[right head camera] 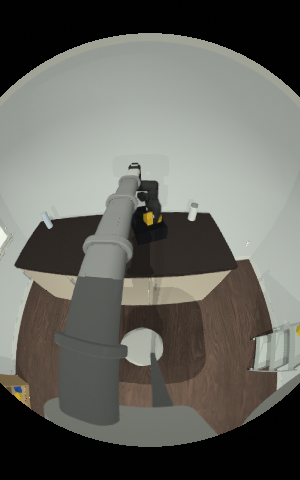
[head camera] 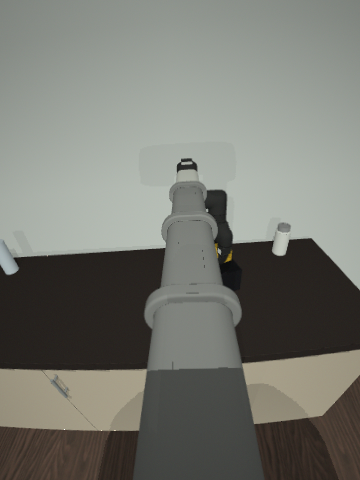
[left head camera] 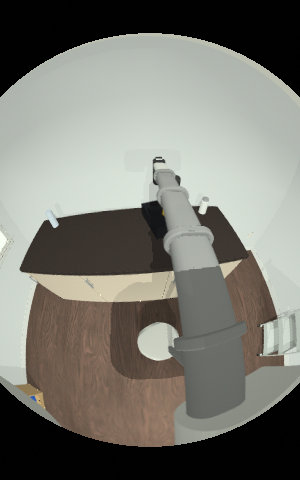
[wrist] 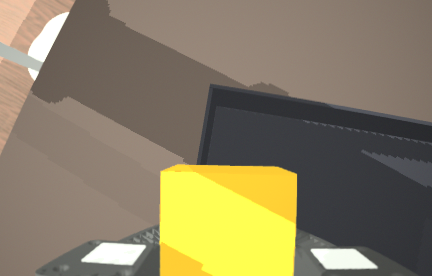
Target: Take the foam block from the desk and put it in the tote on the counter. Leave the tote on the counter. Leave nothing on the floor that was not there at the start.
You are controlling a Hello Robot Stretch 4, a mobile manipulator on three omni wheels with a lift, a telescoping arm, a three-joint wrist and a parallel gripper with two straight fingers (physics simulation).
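Places are measured from the robot's base along level axes (x back, y right, z up), in metres.
Pixels of known places: gripper, fingertip midpoint: [right head camera: 151, 220] [wrist: 225, 241]; robot's base, origin of the base link: [right head camera: 142, 345] [left head camera: 157, 340].
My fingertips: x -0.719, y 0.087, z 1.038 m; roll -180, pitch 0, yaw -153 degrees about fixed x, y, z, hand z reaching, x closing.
Note:
For each thing: its middle in the pictures, then the offset to it from my fingertips. Level surfaces: height alone.
- yellow foam block, body centre: [wrist: 226, 254] [head camera: 215, 254] [right head camera: 151, 217] dx +0.000, dy -0.001, dz +0.023 m
- black tote, body centre: [wrist: 344, 219] [head camera: 201, 263] [right head camera: 145, 222] [left head camera: 160, 216] dx -0.112, dy -0.043, dz -0.105 m
- dark counter, its level: dz -0.155 m
- white bottle with a grey cap, body centre: [head camera: 281, 239] [right head camera: 192, 211] [left head camera: 203, 205] dx -0.232, dy +0.337, dz -0.081 m
- light blue cylinder, body centre: [head camera: 4, 257] [left head camera: 51, 218] [right head camera: 46, 219] dx -0.164, dy -0.995, dz -0.070 m
The yellow foam block [head camera: 229, 257] [right head camera: 148, 218] [wrist: 227, 220] is held upright between the two fingers of my gripper [right head camera: 153, 217] [wrist: 225, 241], which is shut on it. The black tote [head camera: 231, 278] [left head camera: 149, 215] [right head camera: 152, 235] [wrist: 320, 114] stands on the dark counter [head camera: 75, 310] [left head camera: 90, 245] [right head camera: 200, 250] [wrist: 300, 40]. In the wrist view the block hangs above and overlaps the tote's left side, with the tote's inside showing to the right. My arm hides part of the tote in the head view. How high the block is above the tote is hard to tell.
A white bottle with a grey cap [head camera: 281, 241] [left head camera: 204, 206] [right head camera: 193, 212] stands right of the tote. A light blue cylinder [head camera: 8, 260] [left head camera: 52, 219] [right head camera: 46, 220] stands at the counter's left. A wall is behind. A white round object [left head camera: 156, 341] [right head camera: 140, 347] is low in front.

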